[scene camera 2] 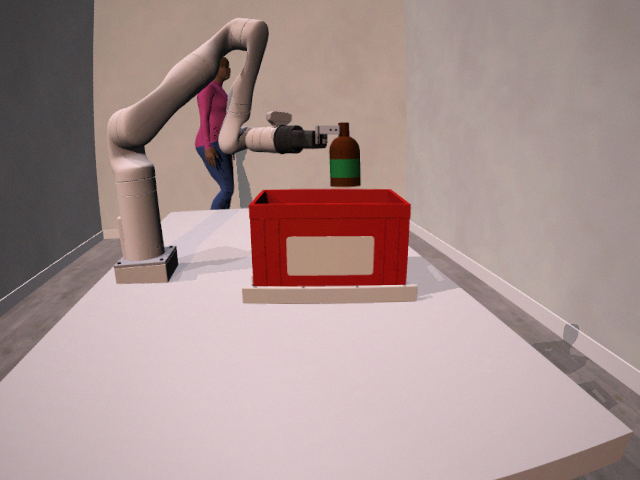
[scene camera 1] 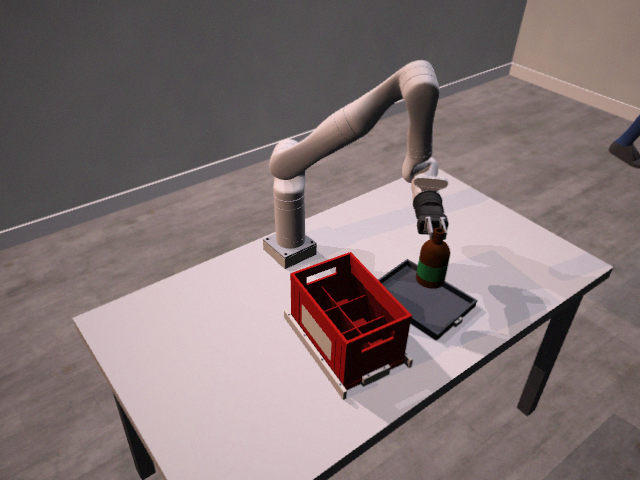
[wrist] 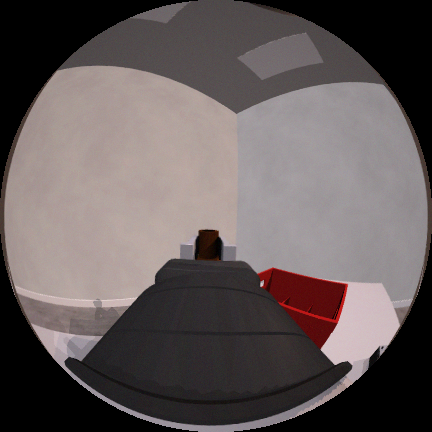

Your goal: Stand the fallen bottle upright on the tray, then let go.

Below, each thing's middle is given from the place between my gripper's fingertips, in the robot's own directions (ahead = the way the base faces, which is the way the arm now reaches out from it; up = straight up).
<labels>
The brown bottle (scene camera 1: 434, 257) lies 60 mm below my hand. From my hand the other things lie so: pale strip (scene camera 2: 379, 293) 320 mm to the right, 290 mm below, 40 mm behind.
</labels>
